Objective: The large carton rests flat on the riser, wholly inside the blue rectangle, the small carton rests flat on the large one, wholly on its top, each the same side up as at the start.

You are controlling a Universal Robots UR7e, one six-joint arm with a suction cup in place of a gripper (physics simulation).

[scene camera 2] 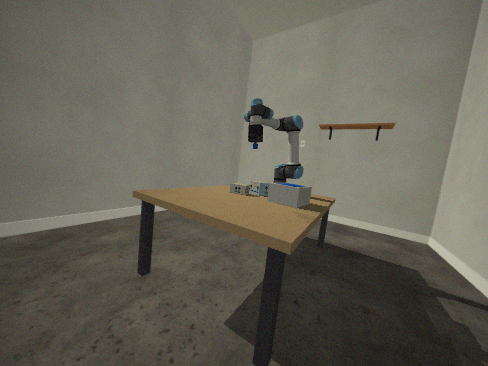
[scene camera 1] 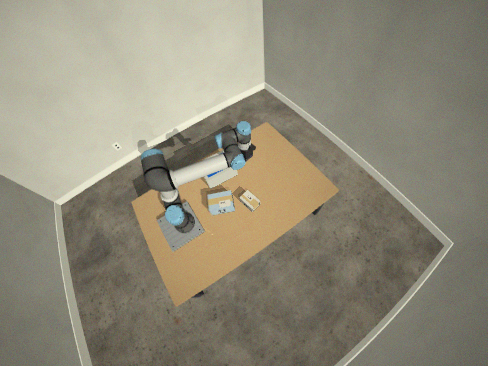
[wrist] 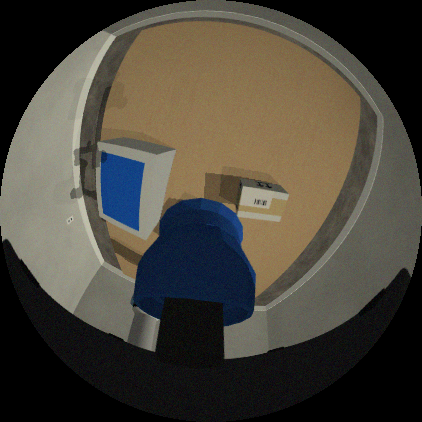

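The large carton (scene camera 1: 220, 203) (scene camera 2: 259, 188), light blue with tan tape, rests flat on the table; it does not show in the wrist view. The small carton (scene camera 1: 249, 200) (scene camera 2: 239, 189) (wrist: 261, 201), white with tan tape, lies flat on the table beside it, apart from it. The grey riser (scene camera 1: 223, 179) (scene camera 2: 289, 195) (wrist: 154, 192) stands on the table with the blue rectangle (scene camera 1: 215, 174) (wrist: 121, 192) on its top; the arm partly covers both in scene camera 1. My gripper (scene camera 2: 255, 146) (wrist: 201, 214), a blue suction cup, is open, with nothing on it, high above the table.
The arm's base stands on a grey plate (scene camera 1: 170, 240) at one end of the wooden table (scene camera 1: 280, 170) (scene camera 2: 215, 207) (wrist: 225, 90). The arm's white link (scene camera 1: 200, 169) passes over the riser's side of the table. A wooden wall shelf (scene camera 2: 357, 126) hangs behind.
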